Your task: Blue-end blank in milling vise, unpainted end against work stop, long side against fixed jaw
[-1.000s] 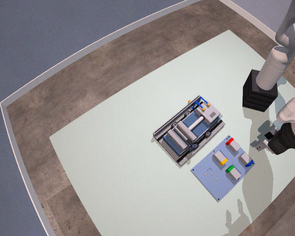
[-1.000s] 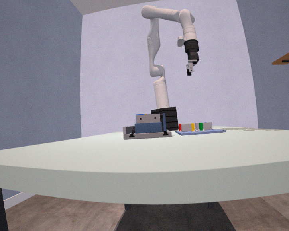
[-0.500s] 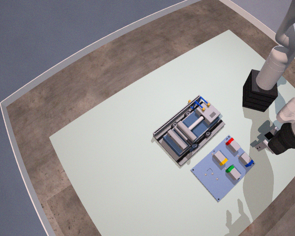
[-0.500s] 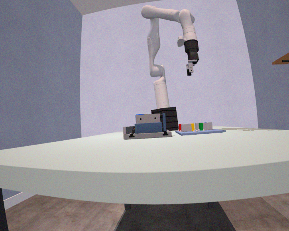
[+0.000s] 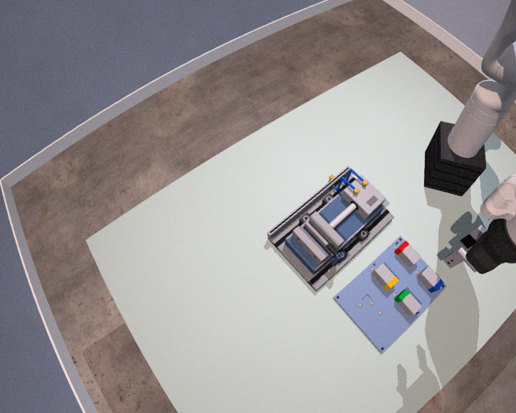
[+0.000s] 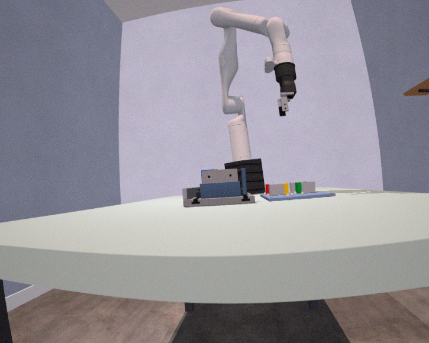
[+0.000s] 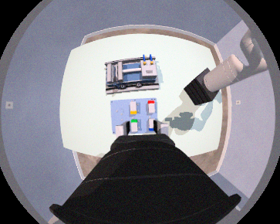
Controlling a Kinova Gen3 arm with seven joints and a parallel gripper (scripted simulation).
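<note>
The blank with blue end is 28 cm below my hand, 5 cm to the left of it and 4 cm behind it. Also, from my hand: green-ended blank (28 cm below, 4 cm to the left, 4 cm ahead); blank with yellow end (28 cm below, 5 cm to the right, 3 cm ahead); red-ended blank (28 cm below, 6 cm behind, 4 cm to the right).
</note>
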